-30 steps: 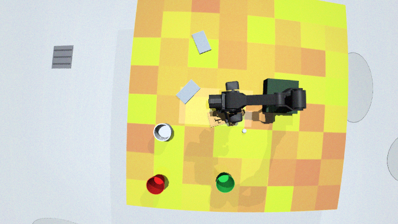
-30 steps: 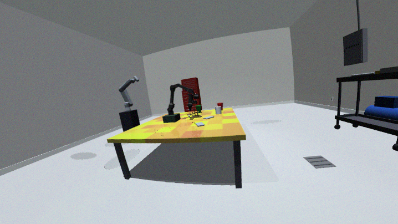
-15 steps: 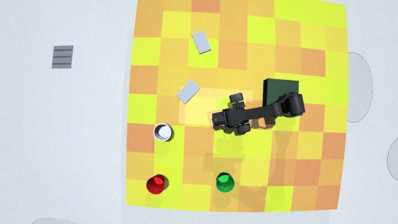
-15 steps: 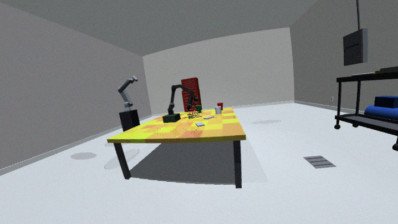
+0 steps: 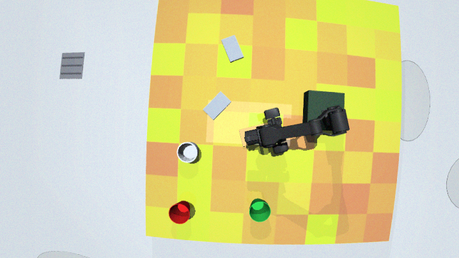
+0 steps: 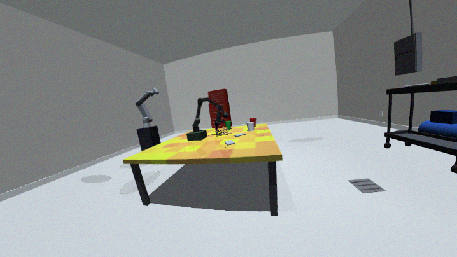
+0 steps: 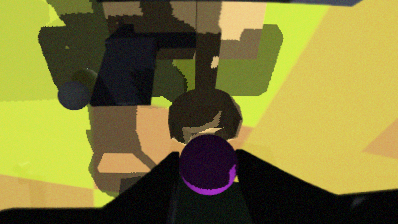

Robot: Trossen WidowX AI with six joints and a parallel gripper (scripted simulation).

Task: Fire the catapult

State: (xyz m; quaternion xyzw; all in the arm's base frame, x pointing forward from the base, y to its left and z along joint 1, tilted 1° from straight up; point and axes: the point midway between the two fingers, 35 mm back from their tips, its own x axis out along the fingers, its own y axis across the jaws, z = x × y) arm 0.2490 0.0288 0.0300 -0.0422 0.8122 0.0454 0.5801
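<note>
Now: the white ball 110 mm to the left of my gripper tip, 70 mm below it and 10 mm behind it. Also, from my gripper tip: purple ball 10 mm above; green cup 350 mm to the left, 130 mm ahead, 50 mm below; catapult 70 mm ahead, 30 mm below, 20 mm to the left.
</note>
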